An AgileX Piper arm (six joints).
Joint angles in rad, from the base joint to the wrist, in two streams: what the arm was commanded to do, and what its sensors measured. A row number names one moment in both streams.
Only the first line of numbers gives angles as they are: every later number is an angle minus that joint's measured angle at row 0.
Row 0, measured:
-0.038 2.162 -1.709 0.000 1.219 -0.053
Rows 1 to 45, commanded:
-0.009 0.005 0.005 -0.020 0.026 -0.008
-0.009 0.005 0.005 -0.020 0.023 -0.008
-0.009 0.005 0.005 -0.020 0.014 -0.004
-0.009 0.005 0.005 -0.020 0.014 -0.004
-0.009 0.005 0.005 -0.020 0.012 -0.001
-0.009 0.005 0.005 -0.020 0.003 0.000
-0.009 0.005 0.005 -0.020 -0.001 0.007
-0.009 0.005 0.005 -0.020 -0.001 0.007
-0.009 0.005 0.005 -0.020 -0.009 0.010
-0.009 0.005 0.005 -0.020 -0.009 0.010
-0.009 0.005 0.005 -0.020 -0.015 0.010
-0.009 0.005 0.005 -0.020 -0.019 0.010
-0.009 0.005 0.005 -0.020 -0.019 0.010
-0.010 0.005 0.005 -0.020 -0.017 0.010
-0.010 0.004 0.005 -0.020 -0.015 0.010
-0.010 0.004 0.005 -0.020 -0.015 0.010
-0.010 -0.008 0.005 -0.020 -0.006 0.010
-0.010 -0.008 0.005 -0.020 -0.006 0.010
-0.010 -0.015 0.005 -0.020 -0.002 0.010
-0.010 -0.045 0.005 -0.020 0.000 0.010
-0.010 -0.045 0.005 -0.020 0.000 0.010
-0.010 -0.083 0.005 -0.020 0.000 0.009
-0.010 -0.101 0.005 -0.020 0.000 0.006
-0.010 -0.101 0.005 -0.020 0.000 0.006
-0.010 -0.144 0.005 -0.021 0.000 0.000
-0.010 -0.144 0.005 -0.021 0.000 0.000
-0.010 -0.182 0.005 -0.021 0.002 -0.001
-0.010 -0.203 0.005 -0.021 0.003 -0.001
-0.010 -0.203 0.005 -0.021 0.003 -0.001
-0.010 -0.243 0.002 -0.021 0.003 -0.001
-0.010 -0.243 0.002 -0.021 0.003 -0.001
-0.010 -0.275 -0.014 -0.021 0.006 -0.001
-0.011 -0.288 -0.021 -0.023 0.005 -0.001
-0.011 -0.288 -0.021 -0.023 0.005 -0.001
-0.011 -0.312 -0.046 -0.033 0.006 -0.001
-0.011 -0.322 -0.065 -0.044 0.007 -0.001
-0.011 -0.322 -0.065 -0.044 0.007 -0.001
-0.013 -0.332 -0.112 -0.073 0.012 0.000
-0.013 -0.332 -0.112 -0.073 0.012 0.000
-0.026 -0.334 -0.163 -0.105 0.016 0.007
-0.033 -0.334 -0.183 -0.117 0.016 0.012
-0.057 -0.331 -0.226 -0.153 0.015 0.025
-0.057 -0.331 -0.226 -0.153 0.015 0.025
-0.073 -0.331 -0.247 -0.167 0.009 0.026
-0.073 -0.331 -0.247 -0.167 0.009 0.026
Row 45, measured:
-0.037 -0.327 -0.195 -0.109 -0.002 0.015
